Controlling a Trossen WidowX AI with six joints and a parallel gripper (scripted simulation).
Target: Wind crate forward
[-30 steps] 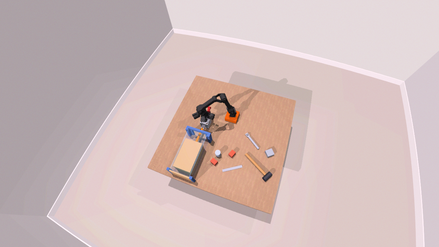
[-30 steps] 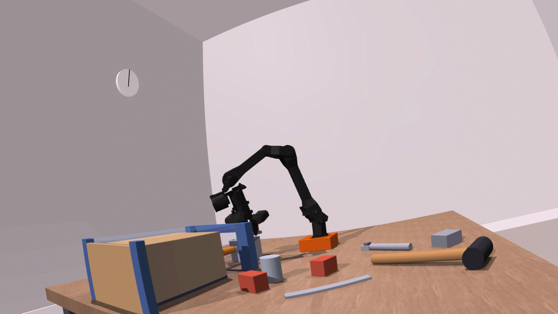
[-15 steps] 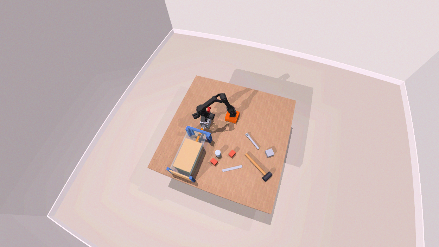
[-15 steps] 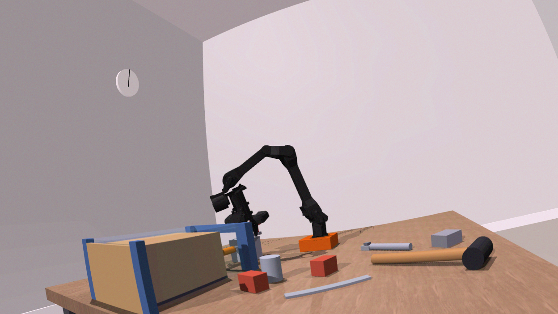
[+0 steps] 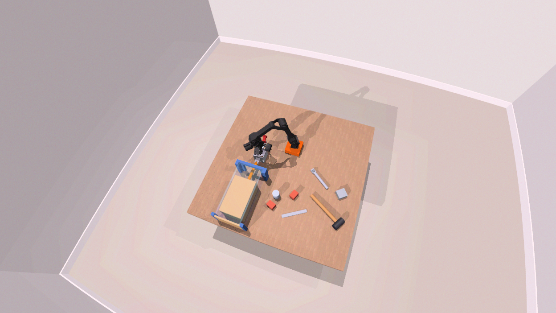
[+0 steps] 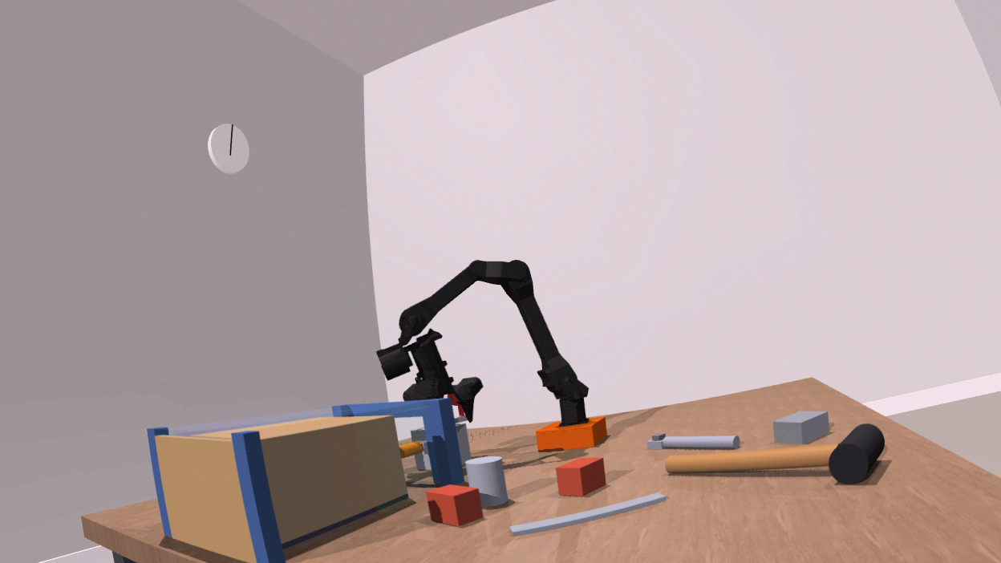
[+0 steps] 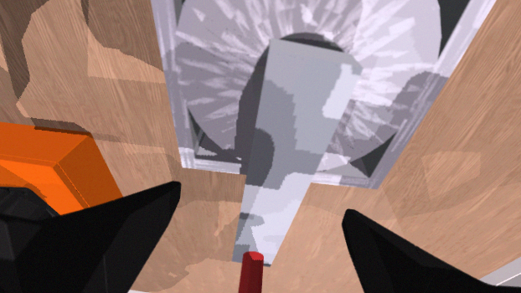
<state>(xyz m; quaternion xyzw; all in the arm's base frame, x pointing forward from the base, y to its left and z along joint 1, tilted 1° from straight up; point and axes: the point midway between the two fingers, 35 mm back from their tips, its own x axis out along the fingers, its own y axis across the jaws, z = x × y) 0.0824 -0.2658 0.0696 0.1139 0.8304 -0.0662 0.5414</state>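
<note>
My gripper tip is now 4 cm below the red knob, 3 cm past it and 1 cm to the right of it. Also, from my gripper tip: grey winch handle: 1 cm above; blue frame bar: 22 cm ahead, 5 cm to the right, 2 cm above; grey winch: 6 cm below, 5 cm ahead, 2 cm to the right.
</note>
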